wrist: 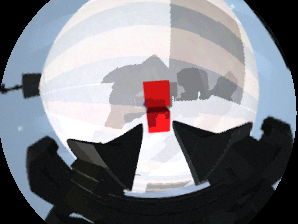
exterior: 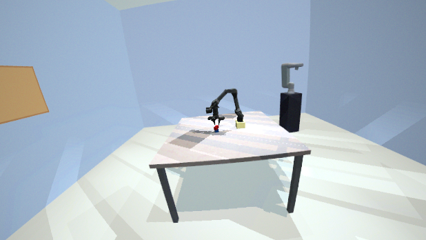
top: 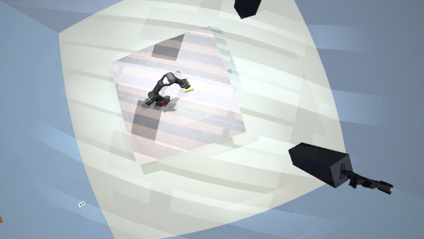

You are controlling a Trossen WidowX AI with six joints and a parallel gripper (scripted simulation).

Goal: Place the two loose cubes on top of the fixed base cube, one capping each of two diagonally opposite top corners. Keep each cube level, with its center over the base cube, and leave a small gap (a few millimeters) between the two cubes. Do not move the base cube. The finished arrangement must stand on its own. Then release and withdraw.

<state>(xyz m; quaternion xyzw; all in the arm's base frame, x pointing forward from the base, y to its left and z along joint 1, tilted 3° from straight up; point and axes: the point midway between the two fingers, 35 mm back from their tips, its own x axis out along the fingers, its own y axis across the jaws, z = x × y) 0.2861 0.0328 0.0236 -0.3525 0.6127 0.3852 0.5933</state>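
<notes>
Right now the red cube is 20 mm below my gripper tip. The rest, counted from my gripper tip: blue base cube: 50 mm below, 20 mm to the left, 10 mm ahead.
</notes>
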